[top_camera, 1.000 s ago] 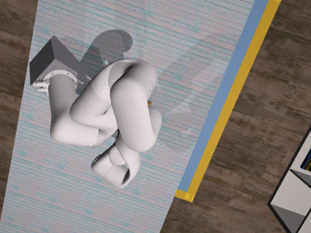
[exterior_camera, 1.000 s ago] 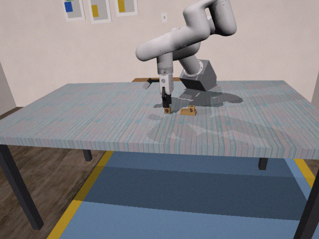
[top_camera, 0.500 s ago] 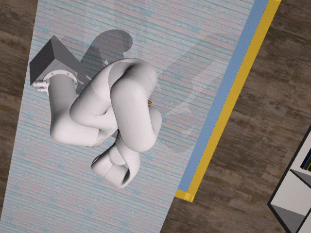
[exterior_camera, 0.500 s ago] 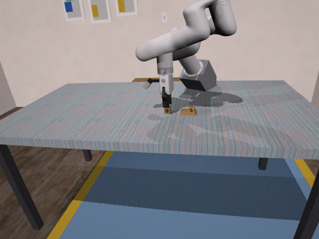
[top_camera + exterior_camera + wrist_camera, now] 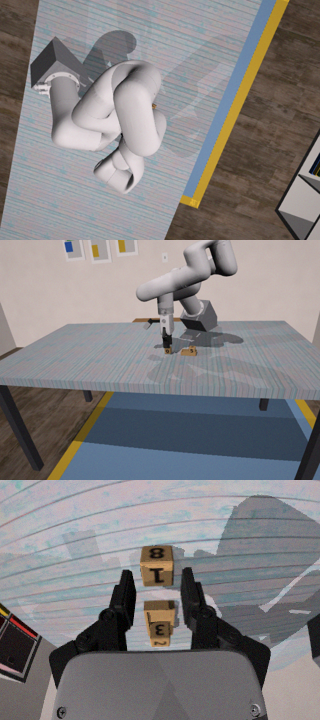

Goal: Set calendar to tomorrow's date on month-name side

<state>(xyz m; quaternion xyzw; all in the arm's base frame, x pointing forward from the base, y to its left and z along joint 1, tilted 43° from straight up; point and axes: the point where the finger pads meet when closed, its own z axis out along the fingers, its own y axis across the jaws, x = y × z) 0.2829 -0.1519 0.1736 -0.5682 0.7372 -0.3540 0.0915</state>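
My hand is 40 mm above the wooden digit cube. From my hand the other things lie so: wooden calendar tray 100 mm to the left, 50 mm below, 40 mm ahead.
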